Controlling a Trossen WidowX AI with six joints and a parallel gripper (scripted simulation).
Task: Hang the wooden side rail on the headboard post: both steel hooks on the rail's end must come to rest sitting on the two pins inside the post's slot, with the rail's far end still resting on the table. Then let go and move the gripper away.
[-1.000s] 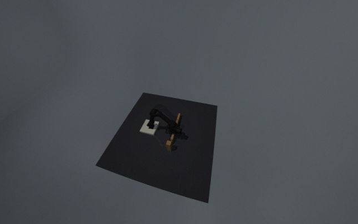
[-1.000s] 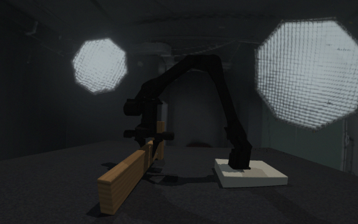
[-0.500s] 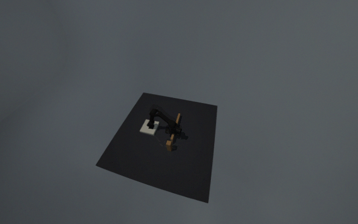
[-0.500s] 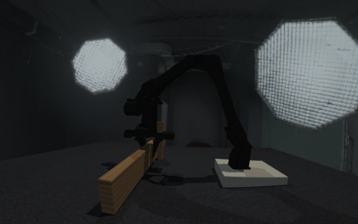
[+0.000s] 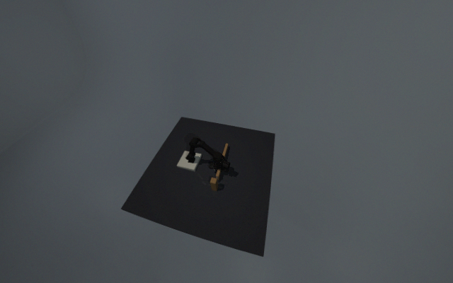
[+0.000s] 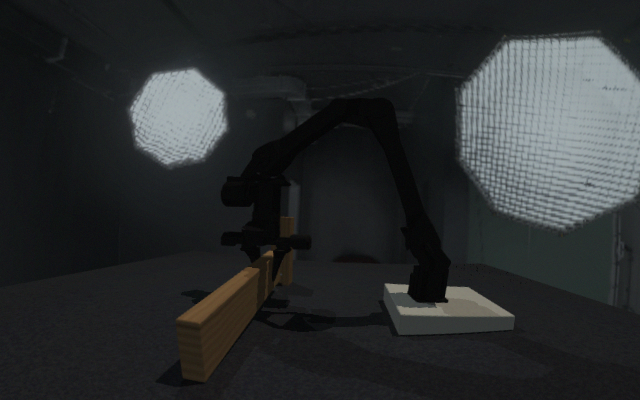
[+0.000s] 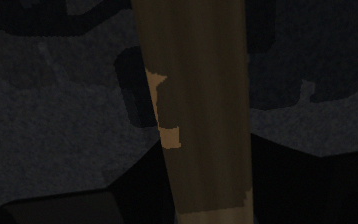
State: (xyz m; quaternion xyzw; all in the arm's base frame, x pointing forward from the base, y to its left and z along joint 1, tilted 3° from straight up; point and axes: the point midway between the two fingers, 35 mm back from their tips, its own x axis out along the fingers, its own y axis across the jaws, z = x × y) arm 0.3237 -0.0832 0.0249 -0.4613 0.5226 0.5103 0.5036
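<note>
Right now my gripper tip is 16 cm to the left of the headboard post, 4 cm below it and 1 cm past it.
</note>
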